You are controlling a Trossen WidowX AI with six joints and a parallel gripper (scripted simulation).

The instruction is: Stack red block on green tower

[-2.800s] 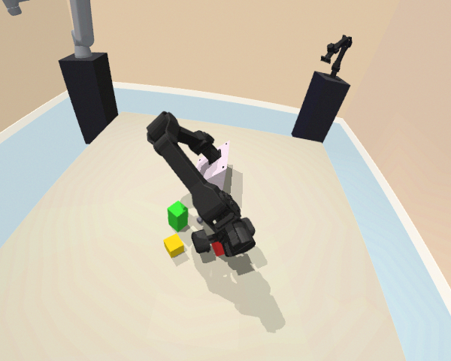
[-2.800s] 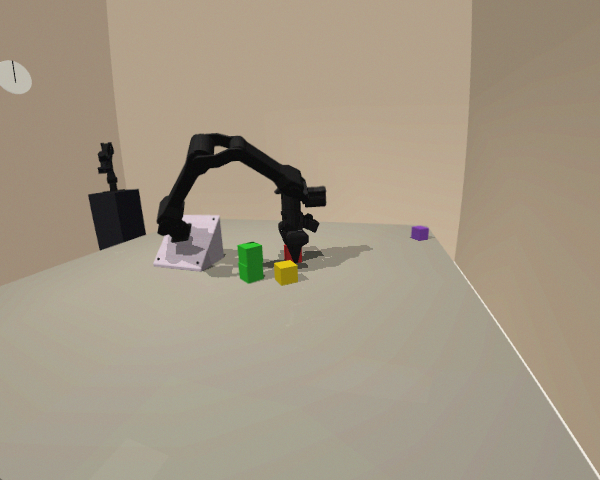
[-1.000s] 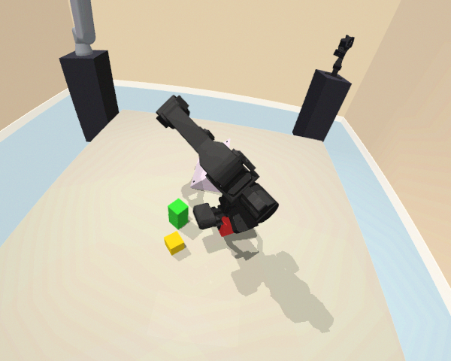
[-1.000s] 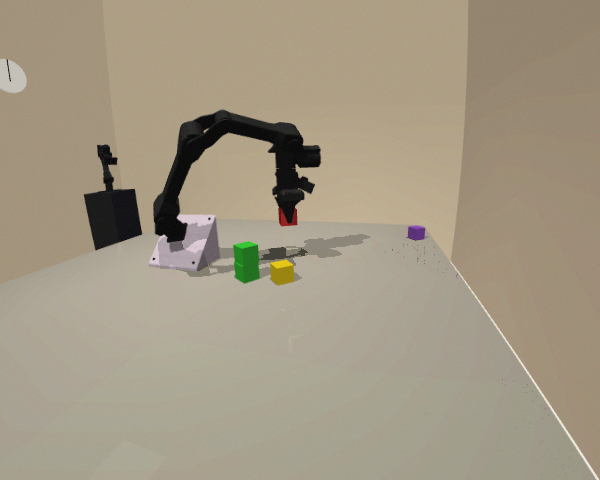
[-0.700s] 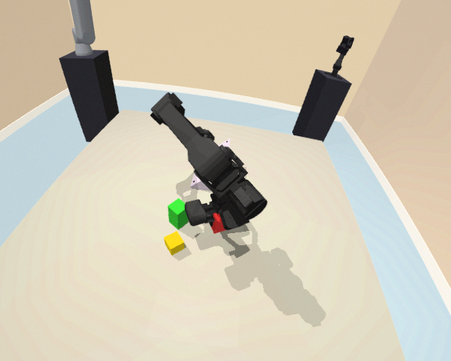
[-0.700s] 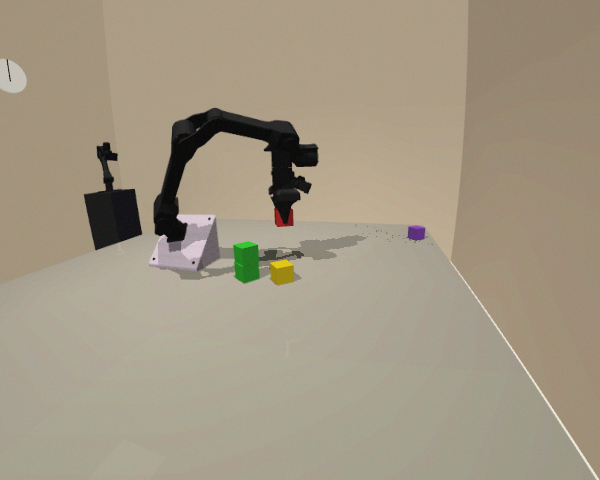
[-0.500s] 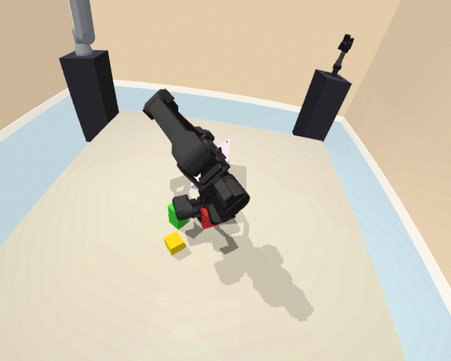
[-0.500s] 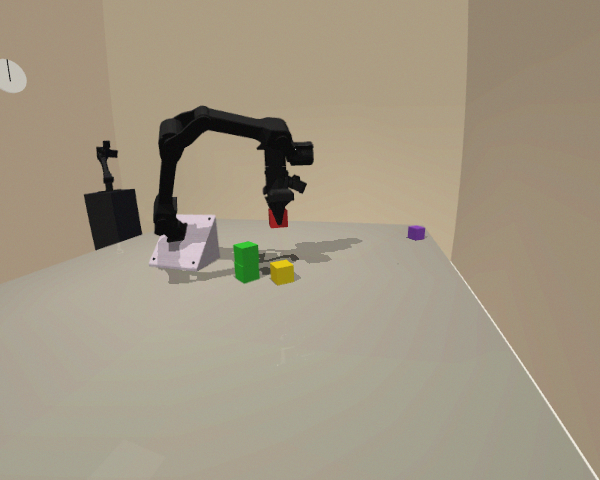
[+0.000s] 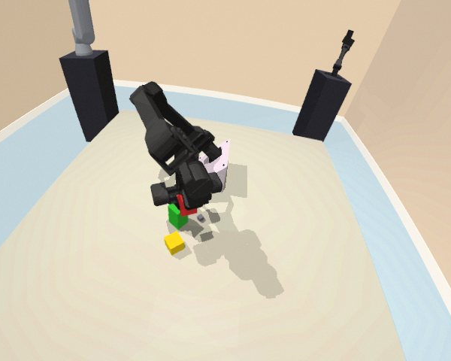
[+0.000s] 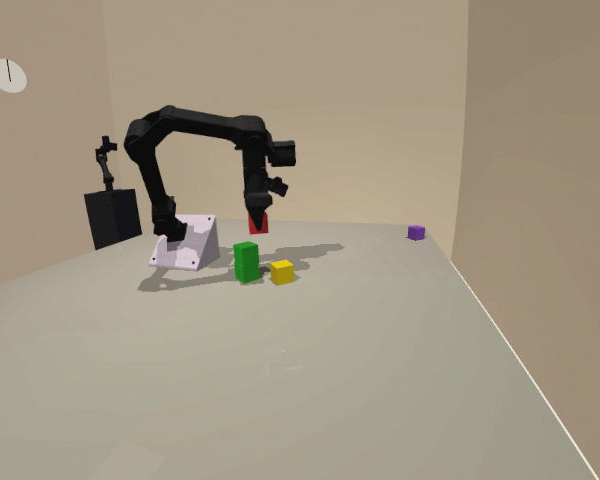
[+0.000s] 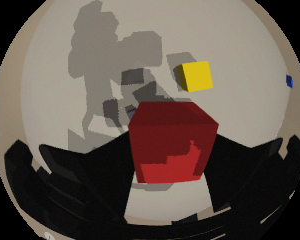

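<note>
Now: the yellow block 70 mm ahead of my gripper tip, 40 mm to the right of it and 110 mm below it. From my gripper tip the other things lie so: red block (20 mm above); purple block (520 mm ahead, 380 mm to the left, 110 mm below).
</note>
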